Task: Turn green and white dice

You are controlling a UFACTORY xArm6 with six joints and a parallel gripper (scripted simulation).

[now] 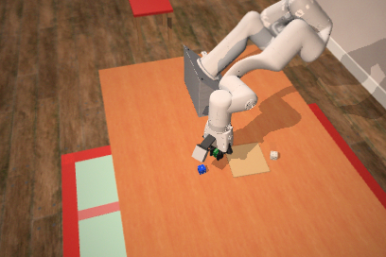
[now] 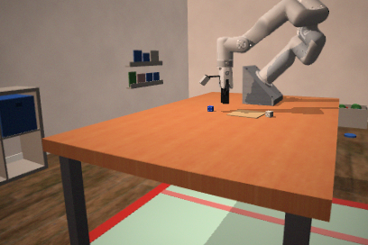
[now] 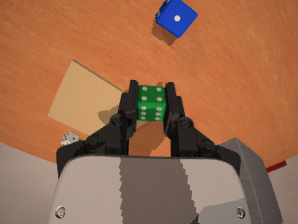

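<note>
The white die is 70 mm ahead of my hand, 210 mm to the left of it and 50 mm below it. Round my hand: tan mat: 40 mm ahead, 110 mm to the left, 60 mm below; green die: 10 mm below; blue die: 20 mm ahead, 70 mm to the right, 50 mm below.
</note>
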